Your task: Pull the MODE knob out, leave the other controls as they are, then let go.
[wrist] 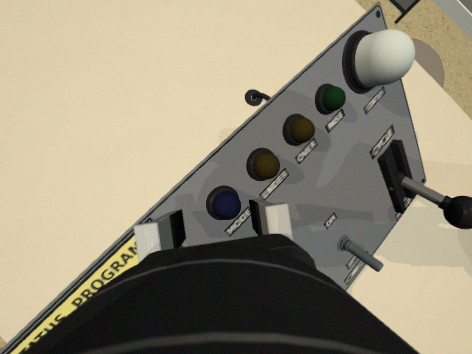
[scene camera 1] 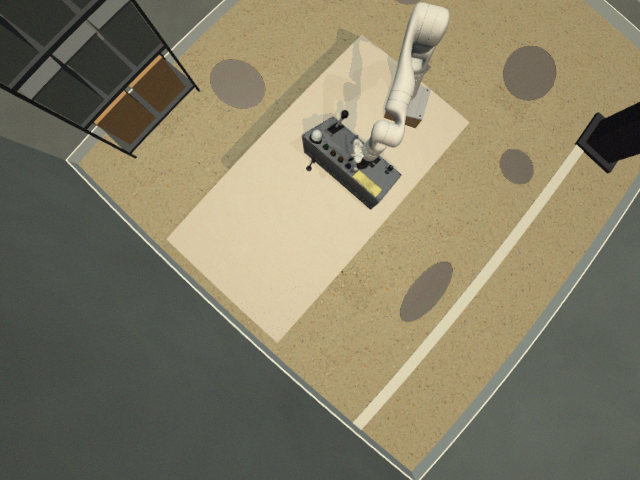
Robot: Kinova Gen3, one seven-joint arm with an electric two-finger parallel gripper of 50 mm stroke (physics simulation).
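Places are measured from the arm's base along level axes (x ahead, y left, z up), in millimetres.
Pixels of known places: gripper, fingertip midpoint: (wrist: 217, 219) (scene camera 1: 351, 166).
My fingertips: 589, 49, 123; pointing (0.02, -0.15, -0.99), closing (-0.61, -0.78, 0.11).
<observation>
For each thing: its top centre in the pictures, then the offset to it from my fingertips, as dx, dy, dz. "*": a spot on its surface instead.
- dark blue MODE knob, surface spot: (wrist: 226, 205) (scene camera 1: 348, 164) * +2, -12, -3
- label MODE, middle of its top: (wrist: 239, 221) -17, -13, -32
- green dome, surface spot: (wrist: 333, 97) * -1, -151, -4
- white dome, surface spot: (wrist: 387, 56) (scene camera 1: 319, 136) * -9, -205, +18
- toggle, middle of its top: (wrist: 373, 258) -159, -90, -65
- black-knobbed lever, middle of its top: (scene camera 1: 345, 111) -213, -209, -32
- side knob, surface spot: (wrist: 253, 97) (scene camera 1: 309, 168) * +88, -197, -191
The dark blue MODE knob (scene camera 1: 348, 166) (wrist: 226, 205) is a round dome in a black collar on the grey control box (scene camera 1: 371, 198) (wrist: 320, 175). The label MODE (wrist: 238, 221) lies beside it. My gripper (scene camera 1: 354, 162) (wrist: 217, 219) is open and empty over the box. In the wrist view its two fingertips stand apart to the lower left and lower right of the blue dome, with the dome showing just beyond the gap. How high the fingertips are above the panel is hard to tell. The base of the dome is partly shaded.
Two dark amber domes (wrist: 266, 164) (wrist: 301, 129), a green dome (wrist: 333, 97) and a white dome (scene camera 1: 315, 135) (wrist: 387, 56) follow in a row. A toggle (wrist: 362, 254), a black-knobbed lever (scene camera 1: 344, 114) (wrist: 457, 212) and a side knob (scene camera 1: 309, 167) (wrist: 253, 97) stick out.
</observation>
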